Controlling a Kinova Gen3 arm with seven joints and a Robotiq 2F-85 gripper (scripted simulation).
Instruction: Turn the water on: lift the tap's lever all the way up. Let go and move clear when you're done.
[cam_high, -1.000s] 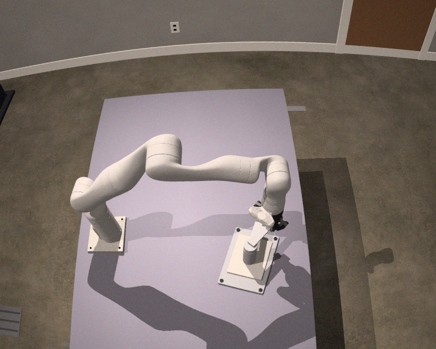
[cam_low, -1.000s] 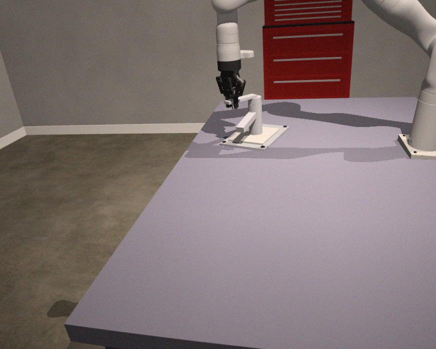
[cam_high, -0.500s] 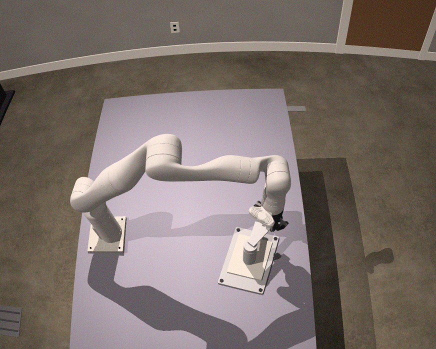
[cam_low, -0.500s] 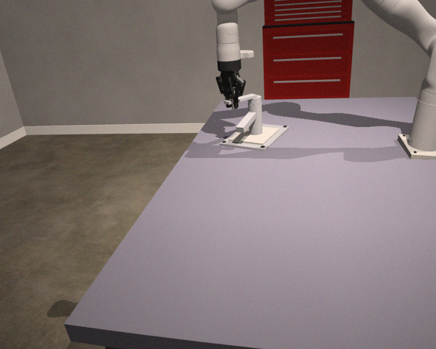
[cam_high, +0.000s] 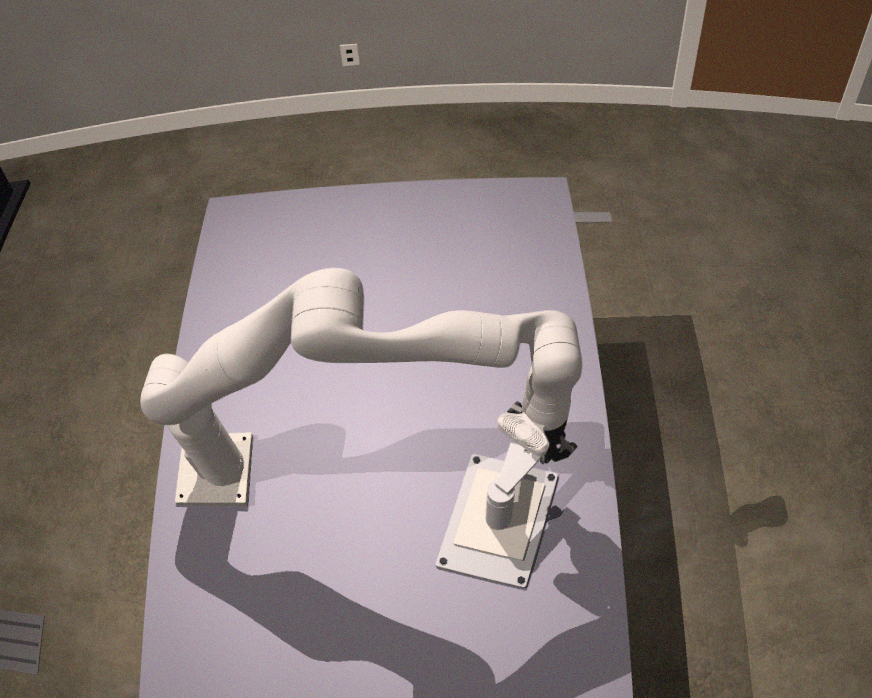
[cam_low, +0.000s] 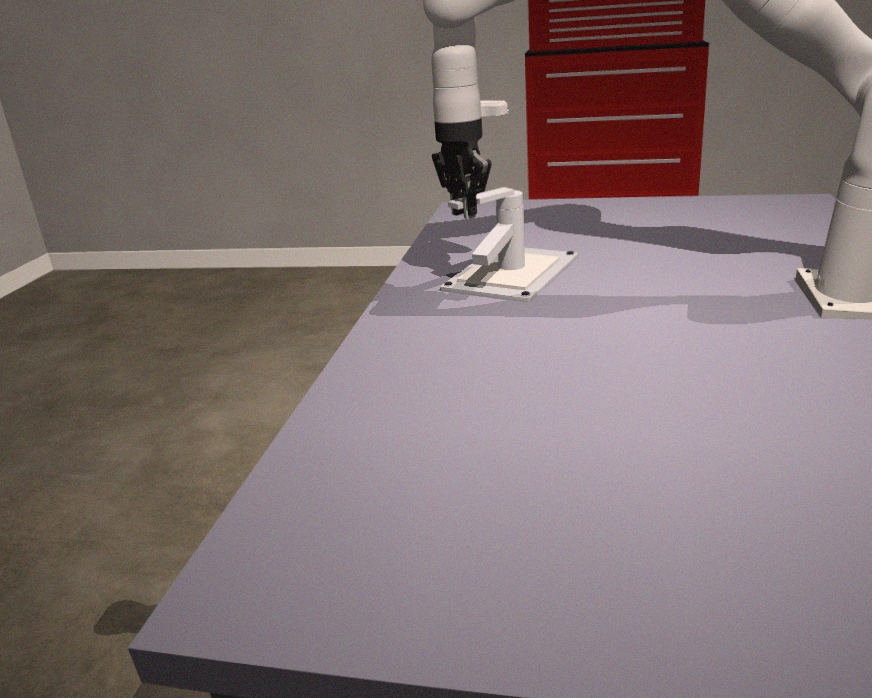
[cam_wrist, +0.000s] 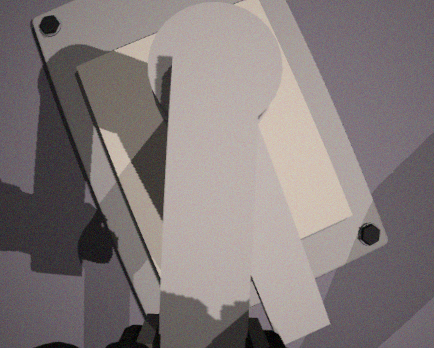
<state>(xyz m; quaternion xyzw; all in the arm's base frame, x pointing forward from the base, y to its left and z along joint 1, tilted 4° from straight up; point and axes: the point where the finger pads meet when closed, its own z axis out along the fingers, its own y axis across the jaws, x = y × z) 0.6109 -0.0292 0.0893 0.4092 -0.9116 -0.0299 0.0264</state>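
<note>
My gripper is now 30 mm past the flat lever and 30 mm to the left of it. Round my hand: tap: 50 mm behind, 50 mm to the right, 50 mm below.
</note>
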